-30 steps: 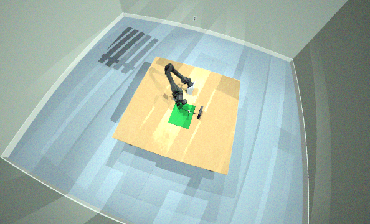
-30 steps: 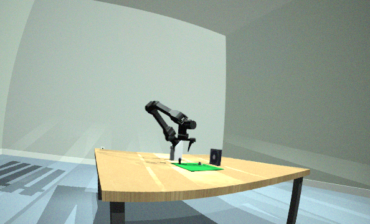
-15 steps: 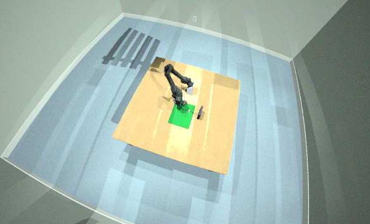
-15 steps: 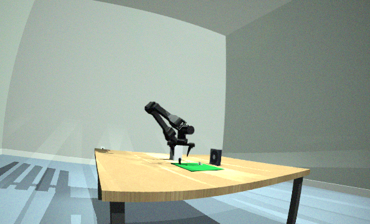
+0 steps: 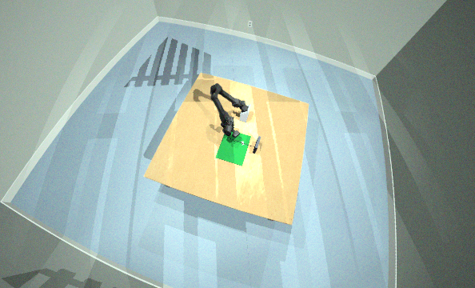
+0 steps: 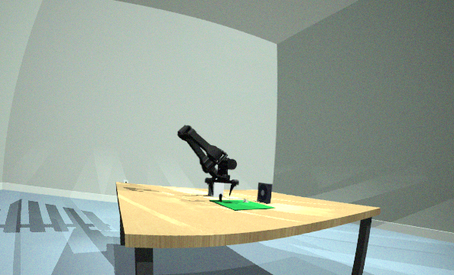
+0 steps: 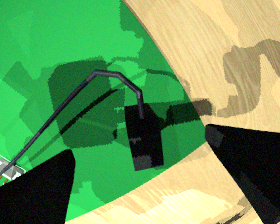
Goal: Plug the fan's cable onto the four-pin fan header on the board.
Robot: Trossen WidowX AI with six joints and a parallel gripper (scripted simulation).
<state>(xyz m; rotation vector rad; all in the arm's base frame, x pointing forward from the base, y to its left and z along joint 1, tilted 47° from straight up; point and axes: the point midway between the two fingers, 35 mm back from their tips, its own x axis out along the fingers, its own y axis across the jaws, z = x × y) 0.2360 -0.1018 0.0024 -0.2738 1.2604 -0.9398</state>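
Now: the fan cable plug 1 cm below my gripper tip. Round my gripper tip: green board 10 cm ahead, 7 cm to the left, 5 cm below; black fan 26 cm to the left, 4 cm ahead, 3 cm above.
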